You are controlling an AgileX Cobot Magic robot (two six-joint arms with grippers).
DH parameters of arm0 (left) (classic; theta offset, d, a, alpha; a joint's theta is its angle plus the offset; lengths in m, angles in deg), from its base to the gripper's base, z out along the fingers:
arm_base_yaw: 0 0.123 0 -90
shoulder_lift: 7.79 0 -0.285 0
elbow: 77.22 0 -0.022 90
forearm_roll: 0 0.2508 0 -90
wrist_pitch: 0 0 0.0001 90
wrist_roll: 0 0.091 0 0
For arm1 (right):
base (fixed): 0 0 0 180
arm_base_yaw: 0 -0.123 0 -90
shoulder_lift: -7.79 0 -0.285 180
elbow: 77.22 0 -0.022 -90
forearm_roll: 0 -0.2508 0 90
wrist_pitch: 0 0 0.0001 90
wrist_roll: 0 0.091 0 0
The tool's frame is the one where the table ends.
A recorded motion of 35 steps. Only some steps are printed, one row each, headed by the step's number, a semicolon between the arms.
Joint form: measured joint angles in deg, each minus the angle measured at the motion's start. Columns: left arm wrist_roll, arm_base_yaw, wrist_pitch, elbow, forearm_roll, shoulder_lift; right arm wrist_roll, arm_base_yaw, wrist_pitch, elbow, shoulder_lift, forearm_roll.
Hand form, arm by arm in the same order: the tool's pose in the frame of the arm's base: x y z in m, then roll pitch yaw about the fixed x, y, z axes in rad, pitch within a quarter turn. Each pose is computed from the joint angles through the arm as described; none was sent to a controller.
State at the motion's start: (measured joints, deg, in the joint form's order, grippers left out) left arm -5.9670 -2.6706 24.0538 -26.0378 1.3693 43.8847; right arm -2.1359 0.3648 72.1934 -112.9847 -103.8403 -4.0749
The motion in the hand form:
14: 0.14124 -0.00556 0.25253 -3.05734 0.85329 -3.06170; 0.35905 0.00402 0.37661 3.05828 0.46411 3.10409
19: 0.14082 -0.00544 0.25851 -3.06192 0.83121 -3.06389; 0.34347 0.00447 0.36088 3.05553 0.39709 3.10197
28: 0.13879 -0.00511 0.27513 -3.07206 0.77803 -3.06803; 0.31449 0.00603 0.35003 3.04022 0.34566 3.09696
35: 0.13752 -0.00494 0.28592 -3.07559 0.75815 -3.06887; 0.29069 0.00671 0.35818 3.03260 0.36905 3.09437
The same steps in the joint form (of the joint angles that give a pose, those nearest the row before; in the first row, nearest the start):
14: 0.00 0.00 4.03 0.00 0.00 0.00; 2.44 0.00 -0.22 12.15 6.65 -0.10
19: 0.00 0.00 7.03 -1.72 0.00 0.00; 2.53 0.00 -0.23 18.77 9.45 -0.33
28: 0.00 0.00 14.70 -6.31 0.00 0.00; 2.53 0.00 -0.47 27.37 14.89 -1.26
35: 0.00 0.00 18.59 -9.06 0.00 0.00; 2.53 0.00 -0.57 31.17 19.95 -1.61

